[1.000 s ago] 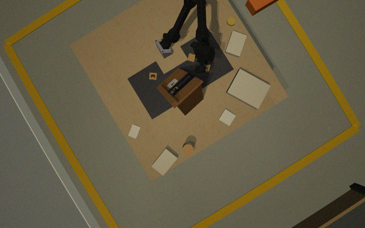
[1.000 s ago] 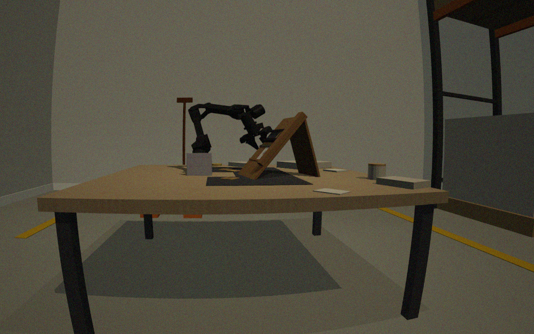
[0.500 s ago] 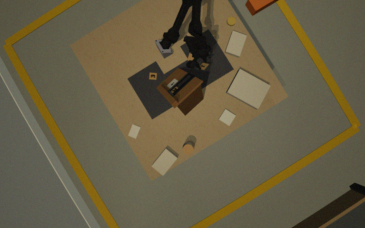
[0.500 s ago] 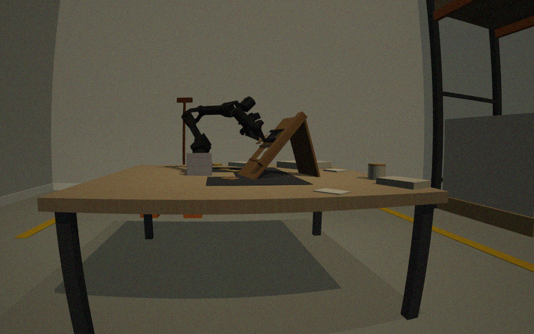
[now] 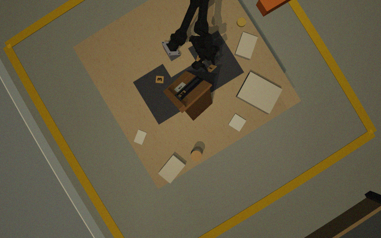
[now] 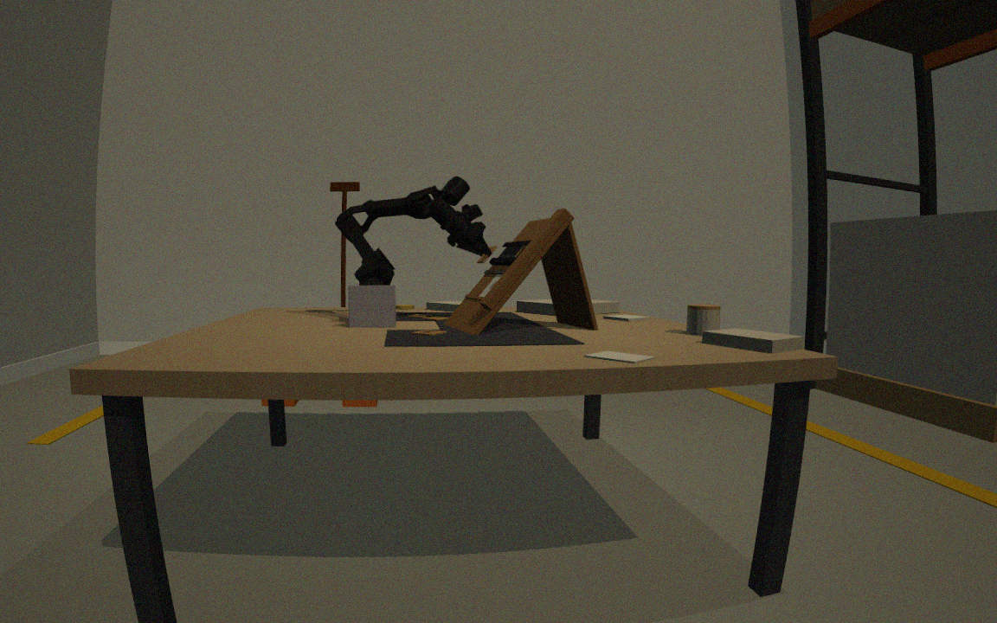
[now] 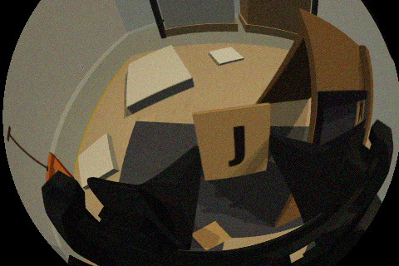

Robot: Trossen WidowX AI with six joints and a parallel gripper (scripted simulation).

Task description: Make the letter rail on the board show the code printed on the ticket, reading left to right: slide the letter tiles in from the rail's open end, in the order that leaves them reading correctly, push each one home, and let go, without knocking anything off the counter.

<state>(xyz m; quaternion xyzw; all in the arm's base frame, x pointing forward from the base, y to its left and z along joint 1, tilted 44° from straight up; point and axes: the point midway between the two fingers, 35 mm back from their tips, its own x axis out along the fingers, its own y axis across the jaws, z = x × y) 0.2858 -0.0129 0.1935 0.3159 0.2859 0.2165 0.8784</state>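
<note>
My gripper tip is now 10 mm past the white ticket, 230 mm to the left of it and 80 mm above it. Also, from my gripper tip: white box 310 mm ahead, 260 mm to the left, 160 mm below; then dark mat 110 mm behind, 130 mm to the right, 180 mm below; then j tile right at my gripper tip.
</note>
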